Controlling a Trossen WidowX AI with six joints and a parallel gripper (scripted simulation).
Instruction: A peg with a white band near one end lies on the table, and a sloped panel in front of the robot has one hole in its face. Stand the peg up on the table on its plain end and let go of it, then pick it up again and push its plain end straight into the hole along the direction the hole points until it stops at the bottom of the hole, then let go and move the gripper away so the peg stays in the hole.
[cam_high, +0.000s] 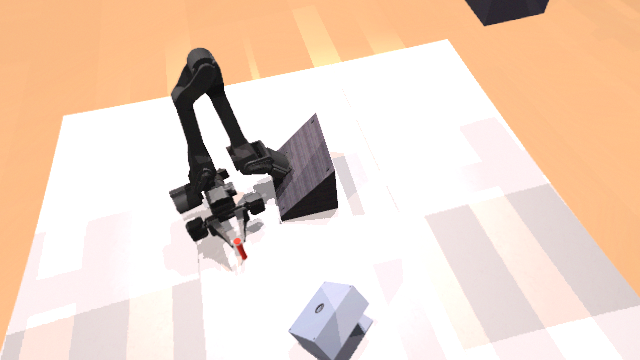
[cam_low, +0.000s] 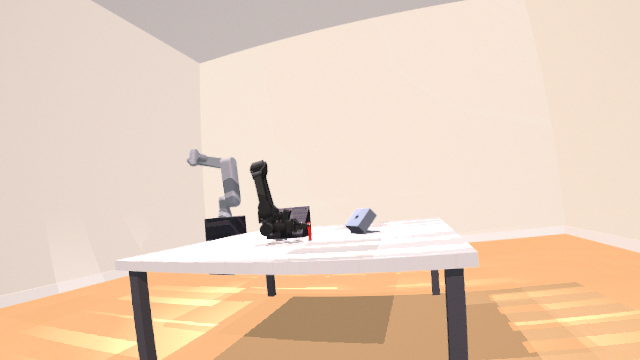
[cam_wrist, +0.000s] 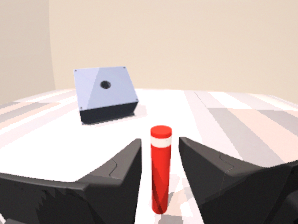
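Right now my gripper tip is 10 mm above the red peg. Round my gripper tip: sloped panel 210 mm ahead, 170 mm to the left, 10 mm below.
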